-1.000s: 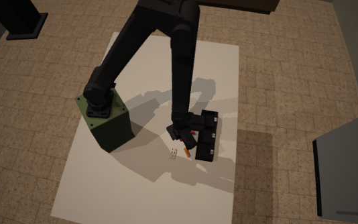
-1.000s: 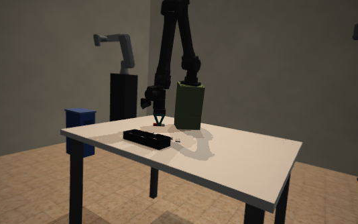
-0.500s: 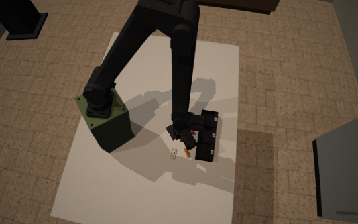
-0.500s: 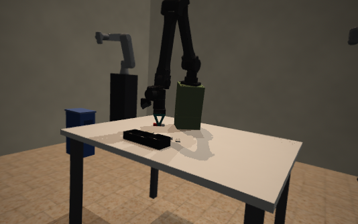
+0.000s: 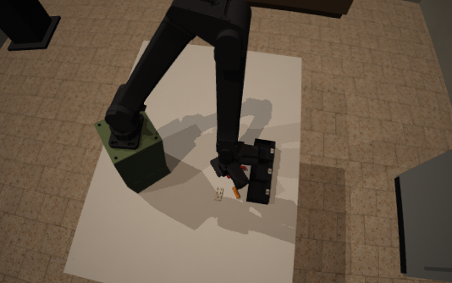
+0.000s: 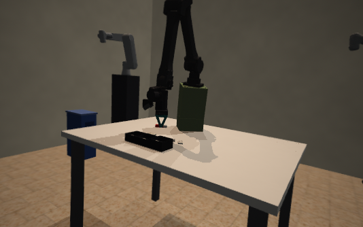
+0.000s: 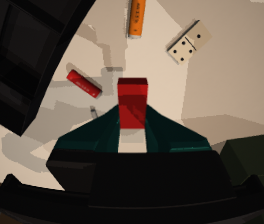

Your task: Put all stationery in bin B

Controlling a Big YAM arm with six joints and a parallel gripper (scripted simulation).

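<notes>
Now: hand 7 cm to the left of the orange stick, 7 cm above it and 4 cm short of it. From my hand the other things lie so: red block: 1 cm to the left; beige tile: 8 cm to the right, 7 cm below, 3 cm behind; metal clip: 9 cm to the left, 7 cm below, 1 cm ahead.
</notes>
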